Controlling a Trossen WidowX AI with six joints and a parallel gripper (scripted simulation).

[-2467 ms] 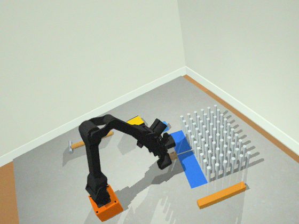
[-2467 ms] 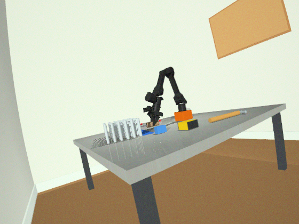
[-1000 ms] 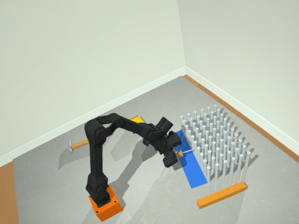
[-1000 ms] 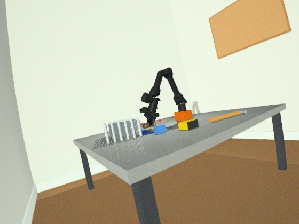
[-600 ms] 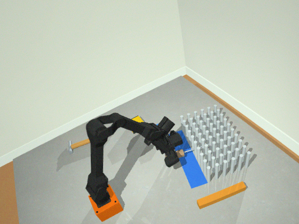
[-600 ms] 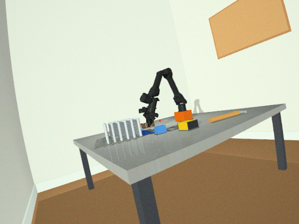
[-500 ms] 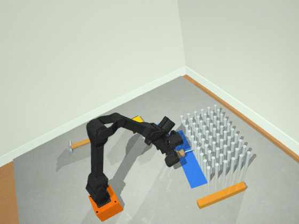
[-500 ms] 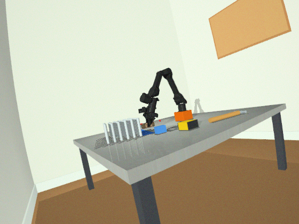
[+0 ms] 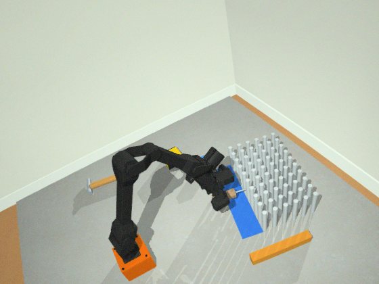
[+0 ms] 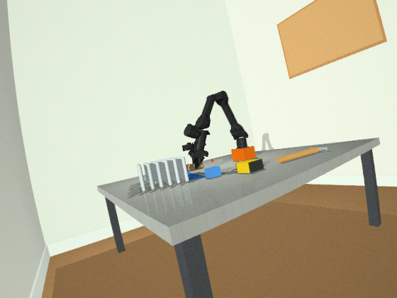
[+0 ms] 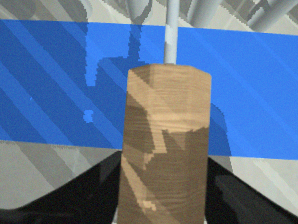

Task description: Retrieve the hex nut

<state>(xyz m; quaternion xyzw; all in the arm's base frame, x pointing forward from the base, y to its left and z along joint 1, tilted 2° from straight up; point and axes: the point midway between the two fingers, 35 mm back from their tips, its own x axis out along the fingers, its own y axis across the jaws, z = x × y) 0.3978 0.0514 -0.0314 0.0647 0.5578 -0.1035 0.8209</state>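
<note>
The blue taped strip lies 40 mm ahead of my gripper tip, 10 mm to the right of it and 30 mm below it. The rest, counted from my gripper tip: blue block (40 mm ahead, 230 mm to the left, 10 mm below); wire hook tool (100 mm ahead, 20 mm to the right); hex nut (210 mm ahead, 50 mm to the right, 20 mm below).
</note>
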